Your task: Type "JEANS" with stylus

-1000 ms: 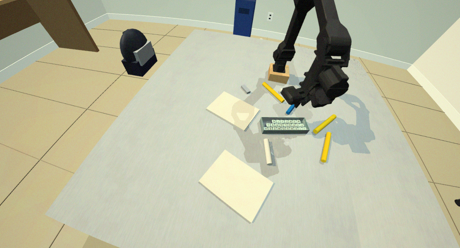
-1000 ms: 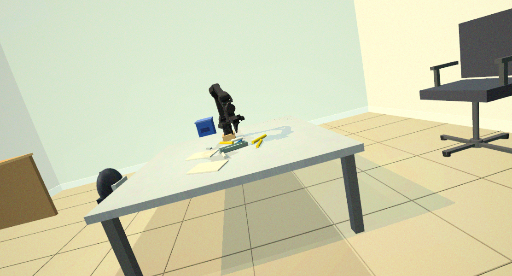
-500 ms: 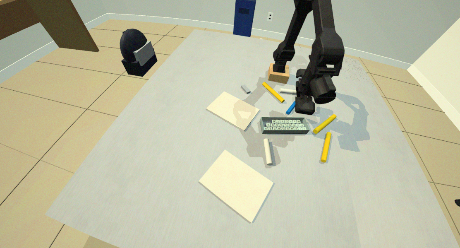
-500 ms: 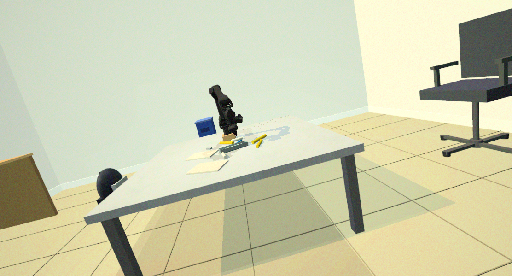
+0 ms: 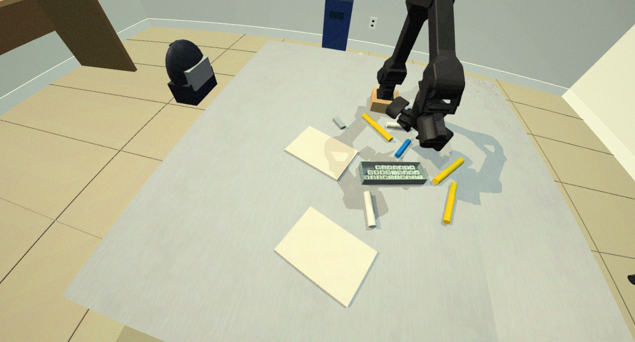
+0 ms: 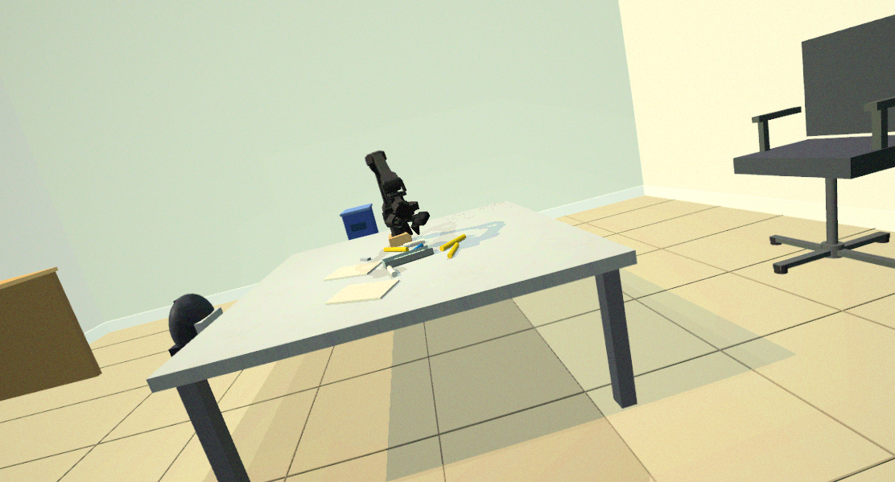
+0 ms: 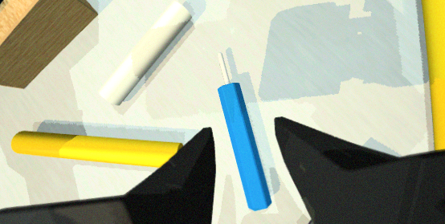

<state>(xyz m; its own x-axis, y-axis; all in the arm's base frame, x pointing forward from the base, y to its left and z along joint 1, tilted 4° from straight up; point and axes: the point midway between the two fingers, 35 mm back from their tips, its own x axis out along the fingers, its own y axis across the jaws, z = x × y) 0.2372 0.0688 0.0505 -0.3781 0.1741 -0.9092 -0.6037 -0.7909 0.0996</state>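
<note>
The stylus is 6 cm below my gripper tip, 2 cm behind it and 1 cm to the left of it. Also, from my gripper tip: grey block (23 cm to the right, 6 cm below, 6 cm behind).
</note>
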